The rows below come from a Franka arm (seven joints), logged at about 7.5 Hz.
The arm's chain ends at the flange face. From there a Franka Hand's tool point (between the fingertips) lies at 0.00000 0.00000 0.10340 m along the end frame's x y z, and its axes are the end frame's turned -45 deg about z.
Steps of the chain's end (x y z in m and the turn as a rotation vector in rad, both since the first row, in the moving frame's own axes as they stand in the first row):
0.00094 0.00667 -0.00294 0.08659 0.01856 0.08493
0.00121 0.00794 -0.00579 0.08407 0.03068 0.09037
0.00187 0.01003 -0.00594 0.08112 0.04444 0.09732
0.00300 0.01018 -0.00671 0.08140 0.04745 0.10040
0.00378 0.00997 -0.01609 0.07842 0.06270 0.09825
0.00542 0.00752 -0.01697 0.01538 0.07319 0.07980
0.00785 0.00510 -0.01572 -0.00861 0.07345 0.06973
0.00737 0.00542 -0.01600 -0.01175 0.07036 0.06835
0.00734 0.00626 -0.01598 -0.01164 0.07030 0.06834
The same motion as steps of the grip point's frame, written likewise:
0.00383 0.00075 -0.00334 0.04810 0.07435 0.08493
0.00378 0.00296 -0.00620 0.03775 0.08114 0.09037
0.00351 0.00619 -0.00638 0.02594 0.08878 0.09732
0.00444 0.00732 -0.00717 0.02401 0.09111 0.10040
0.00596 0.00908 -0.01661 0.01112 0.09979 0.09825
0.00481 0.01363 -0.01726 -0.04088 0.06263 0.07980
0.00647 0.01531 -0.01600 -0.05803 0.04585 0.06973
0.00545 0.01518 -0.01626 -0.05806 0.04144 0.06835
0.00484 0.01574 -0.01624 -0.05794 0.04148 0.06834

